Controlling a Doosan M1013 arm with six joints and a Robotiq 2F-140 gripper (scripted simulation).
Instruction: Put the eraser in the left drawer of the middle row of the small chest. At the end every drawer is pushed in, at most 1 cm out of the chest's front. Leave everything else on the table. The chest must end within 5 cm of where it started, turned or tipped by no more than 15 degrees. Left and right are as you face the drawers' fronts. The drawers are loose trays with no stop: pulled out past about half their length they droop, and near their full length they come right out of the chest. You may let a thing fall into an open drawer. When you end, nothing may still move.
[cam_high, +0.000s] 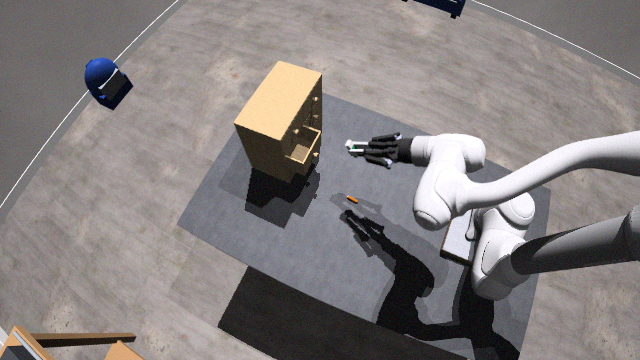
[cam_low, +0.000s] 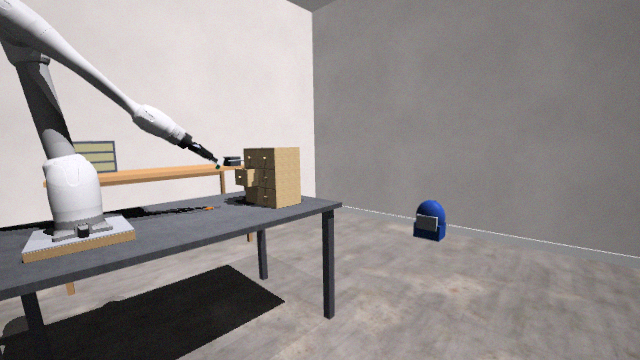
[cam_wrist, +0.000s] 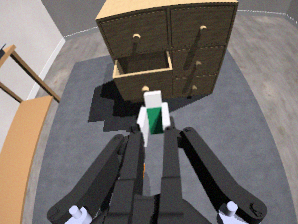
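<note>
Now: hand 3 cm short of the eraser and 1 cm above it. Round my hand: small orange stick (2 cm behind, 7 cm to the left, 26 cm below).
</note>
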